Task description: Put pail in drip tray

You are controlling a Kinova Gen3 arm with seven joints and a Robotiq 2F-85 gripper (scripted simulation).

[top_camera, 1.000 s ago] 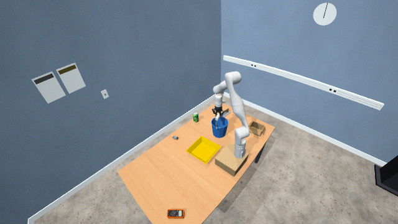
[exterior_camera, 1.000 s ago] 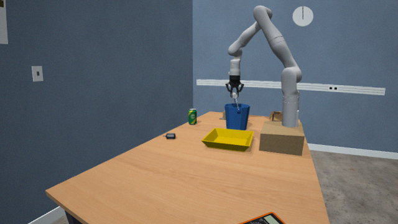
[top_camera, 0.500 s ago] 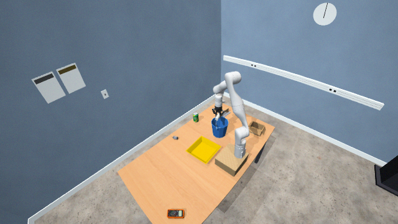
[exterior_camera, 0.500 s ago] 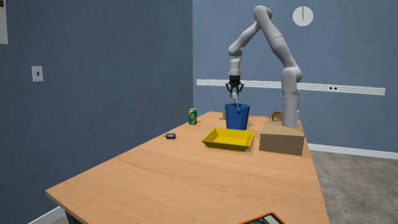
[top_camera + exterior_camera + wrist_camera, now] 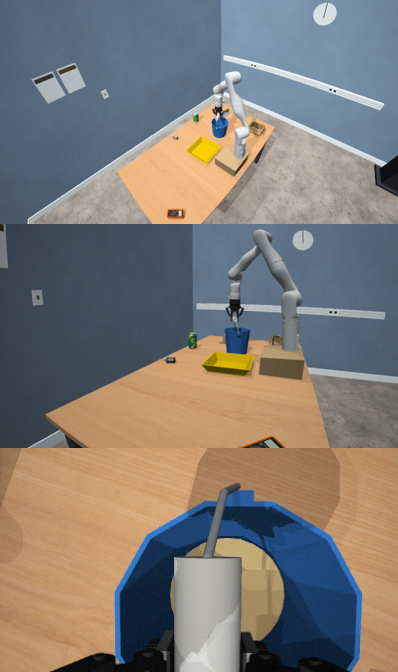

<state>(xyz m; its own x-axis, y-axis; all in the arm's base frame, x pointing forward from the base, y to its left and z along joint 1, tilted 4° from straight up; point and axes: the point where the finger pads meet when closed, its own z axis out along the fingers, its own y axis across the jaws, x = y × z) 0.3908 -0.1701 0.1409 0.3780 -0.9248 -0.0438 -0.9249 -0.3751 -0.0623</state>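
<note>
The blue pail lies 10 mm behind my hand and 100 mm below it. From my hand the other things lie so: green soda can: 330 mm ahead, 20 mm to the left, 190 mm below; yellow drip tray: 70 mm behind, 300 mm to the left, 240 mm below; wire handle: 10 mm behind, 30 mm below.
</note>
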